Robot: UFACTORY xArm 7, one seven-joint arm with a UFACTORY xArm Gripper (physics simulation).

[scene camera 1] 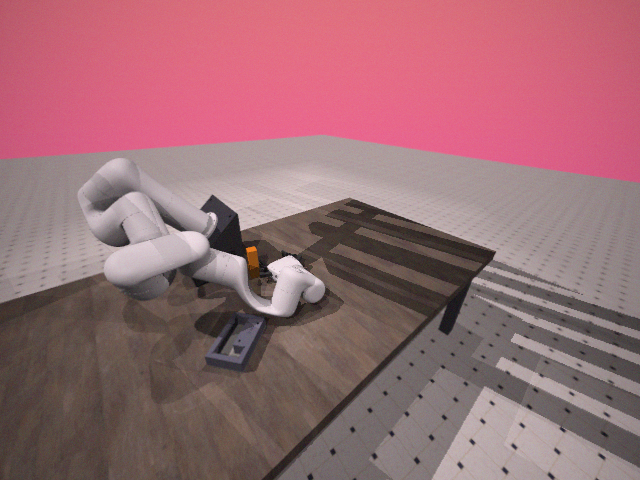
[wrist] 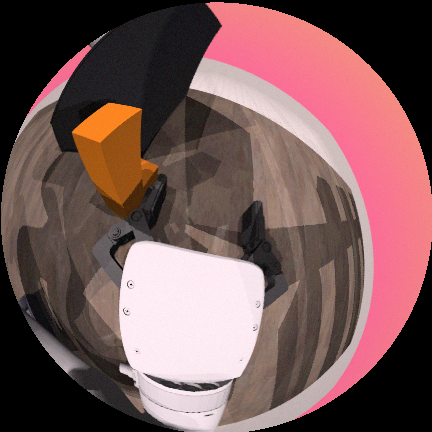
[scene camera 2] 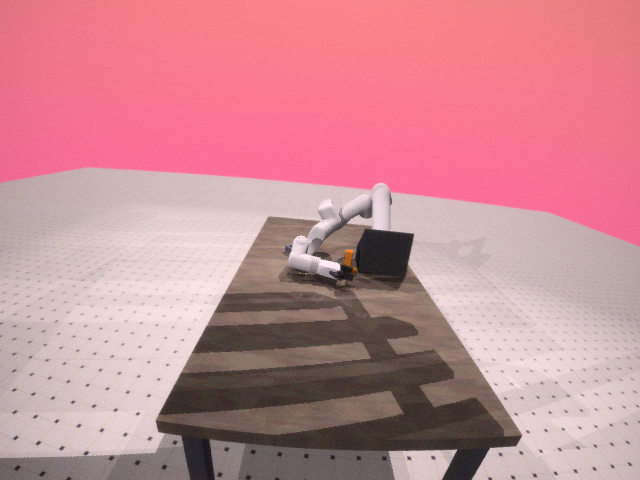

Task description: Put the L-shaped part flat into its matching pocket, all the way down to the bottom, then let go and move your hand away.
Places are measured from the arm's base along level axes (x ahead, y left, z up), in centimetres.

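Pixels of known places: gripper, fingertip midpoint: (scene camera 1: 271, 258) (wrist: 208, 195) (scene camera 2: 352, 274); arm's base, link origin: (scene camera 1: 204, 228) (scene camera 2: 381, 239).
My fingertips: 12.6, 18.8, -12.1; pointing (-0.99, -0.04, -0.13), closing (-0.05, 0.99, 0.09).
Note:
For each thing: its top centre in the pictures, then the offset to it from my fingertips, as dx, dy, dz. Level surfaces: height alone.
- orange L-shaped part, top centre: (wrist: 123, 104) (scene camera 1: 250, 247) (scene camera 2: 352, 251) +1.0, -7.8, +8.0
- grey-blue pocket tray, top centre: (scene camera 1: 237, 334) +28.0, -22.0, +0.6
- wooden table, surface height: dz -3.0
The orange L-shaped part (scene camera 1: 252, 262) (scene camera 2: 348, 256) (wrist: 112, 155) stands upright on the table, its long leg up and its short foot low beside a finger. My gripper (wrist: 208, 195) (scene camera 2: 344, 273) is open, low over the table. In the wrist view, the part is outside the left finger, very close to it; whether they touch I cannot tell. Nothing is between the fingers. The grey-blue pocket tray (scene camera 1: 223, 361) lies flat on the near side of the arm, and a corner of the tray (scene camera 2: 288, 249) shows behind the arm in scene camera 2. The part's lower end is partly hidden by the finger.
A large black block (scene camera 1: 223, 227) (scene camera 2: 385, 253) (wrist: 135, 65) stands right behind the part. The white arm (scene camera 1: 155, 258) (scene camera 2: 323, 227) arches between the tray and the part. The wooden table (scene camera 1: 129, 413) (scene camera 2: 320, 356) carries striped shadows, and its long edge runs past the tray's right side in scene camera 1.

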